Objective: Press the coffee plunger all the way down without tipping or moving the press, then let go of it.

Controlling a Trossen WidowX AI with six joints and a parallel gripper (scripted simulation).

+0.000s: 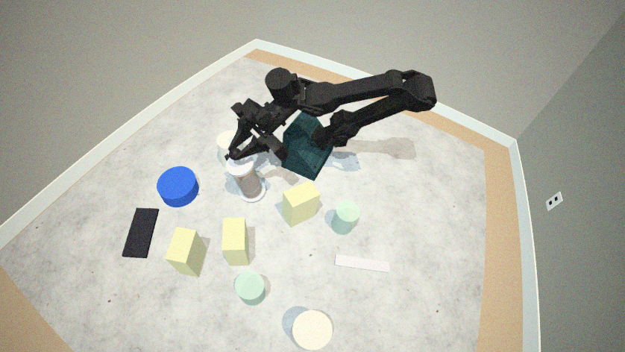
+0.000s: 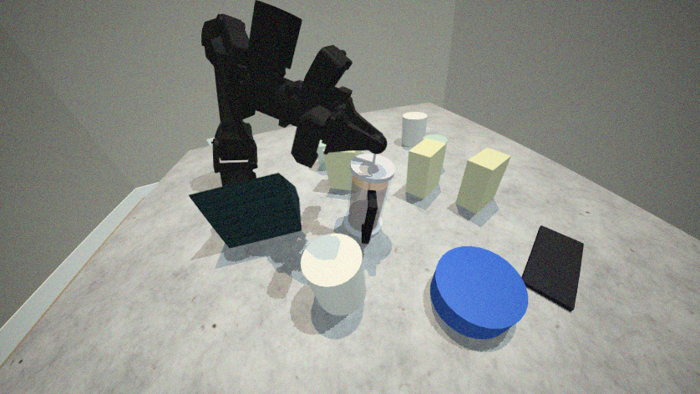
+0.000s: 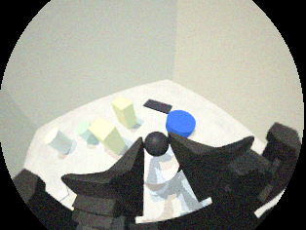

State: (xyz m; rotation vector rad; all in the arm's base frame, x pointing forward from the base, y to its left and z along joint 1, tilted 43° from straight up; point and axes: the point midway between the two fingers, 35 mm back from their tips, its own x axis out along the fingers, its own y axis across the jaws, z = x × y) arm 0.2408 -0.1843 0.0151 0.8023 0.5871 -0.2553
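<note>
Right now my gripper tip is 30 mm past the coffee press and 90 mm above it. From my gripper tip the other things lie so: black slab (240 mm ahead, 190 mm to the right, 180 mm below); blue disc (70 mm ahead, 180 mm to the right, 160 mm below); white strip (40 mm ahead, 390 mm to the left, 180 mm below).
</note>
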